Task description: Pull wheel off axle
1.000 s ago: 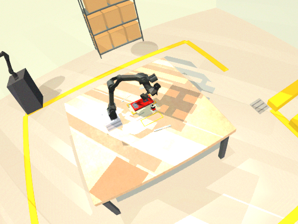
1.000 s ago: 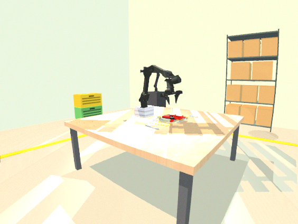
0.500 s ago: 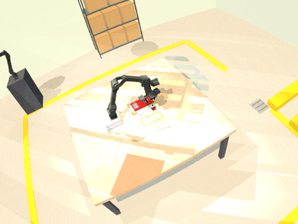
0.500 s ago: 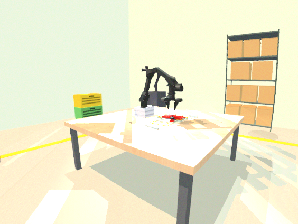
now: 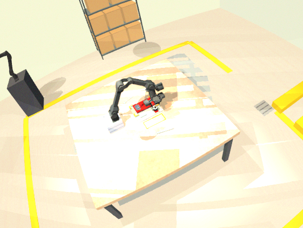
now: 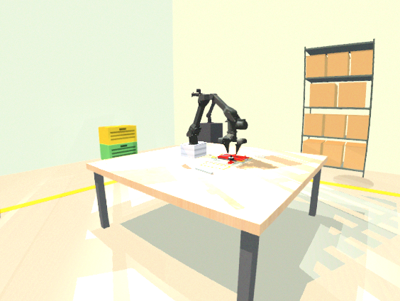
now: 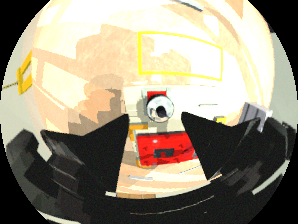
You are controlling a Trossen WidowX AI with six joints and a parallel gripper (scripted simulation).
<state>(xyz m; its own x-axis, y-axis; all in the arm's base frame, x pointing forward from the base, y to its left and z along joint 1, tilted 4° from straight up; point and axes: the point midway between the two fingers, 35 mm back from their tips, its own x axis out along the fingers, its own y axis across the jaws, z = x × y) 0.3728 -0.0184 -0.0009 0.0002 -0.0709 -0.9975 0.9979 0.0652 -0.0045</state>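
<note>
The wheel is 30 mm below my gripper tip and 10 mm behind it.
</note>
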